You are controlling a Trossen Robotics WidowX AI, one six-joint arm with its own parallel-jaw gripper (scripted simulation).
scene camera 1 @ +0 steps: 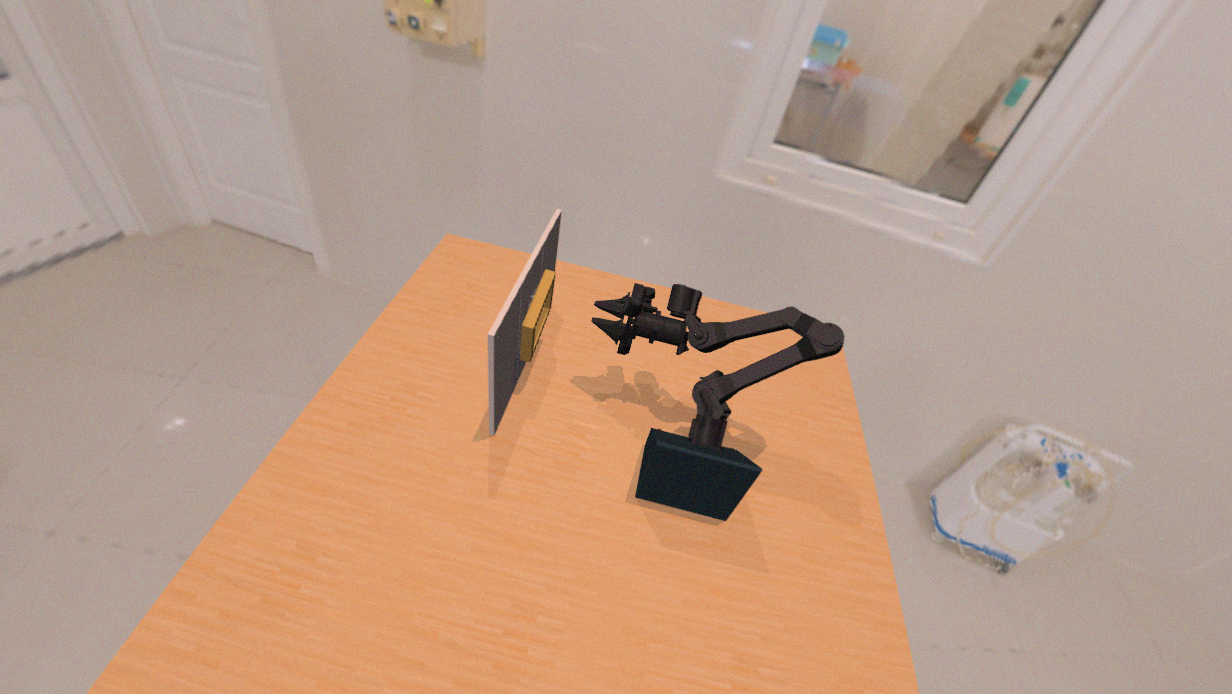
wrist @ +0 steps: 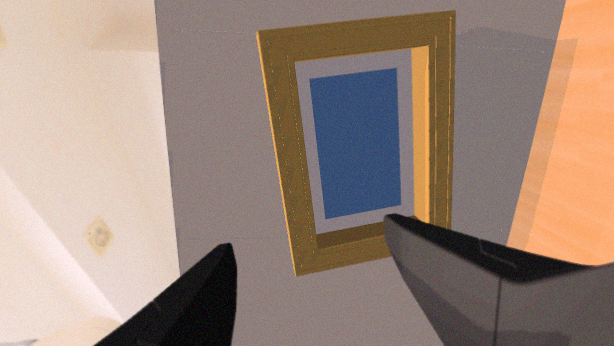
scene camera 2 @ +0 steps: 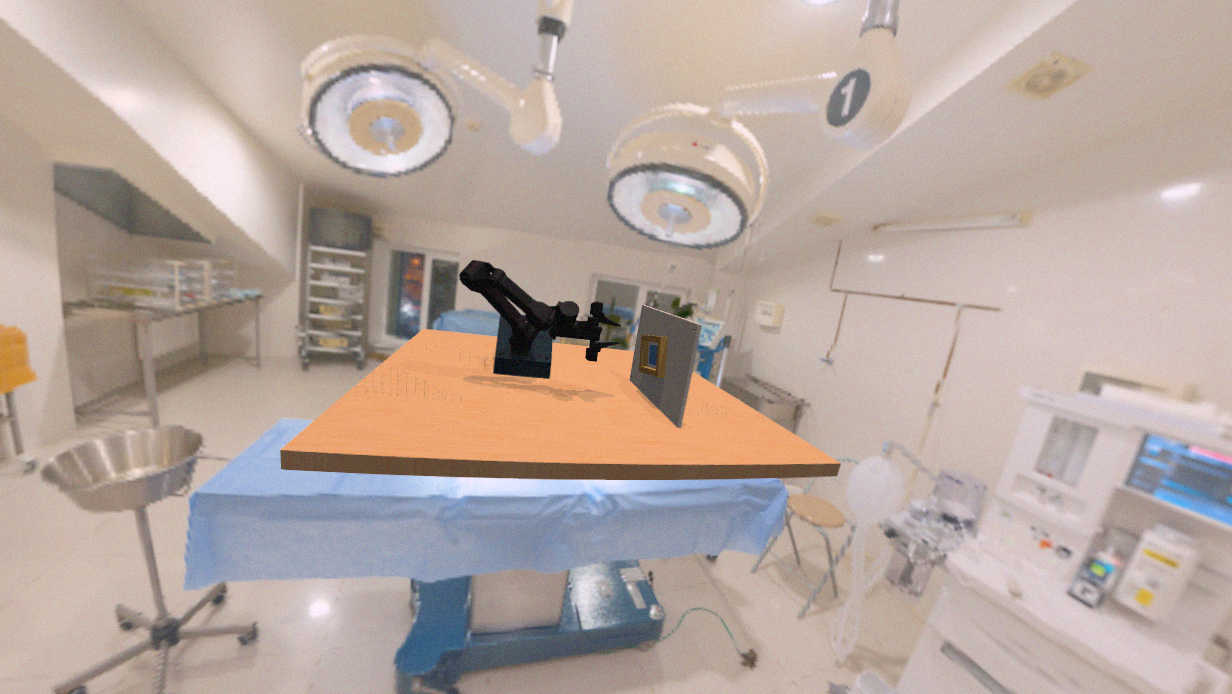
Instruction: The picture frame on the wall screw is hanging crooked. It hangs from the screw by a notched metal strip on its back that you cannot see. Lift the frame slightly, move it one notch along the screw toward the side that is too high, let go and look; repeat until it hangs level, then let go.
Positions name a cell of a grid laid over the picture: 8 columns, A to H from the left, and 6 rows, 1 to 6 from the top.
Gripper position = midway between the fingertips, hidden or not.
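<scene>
Visible: a picture frame (scene camera 1: D3), (wrist: E2), (scene camera 2: E4). Grey wall panel (wrist: C4). My gripper (scene camera 1: D3), (wrist: E5), (scene camera 2: E3).
</scene>
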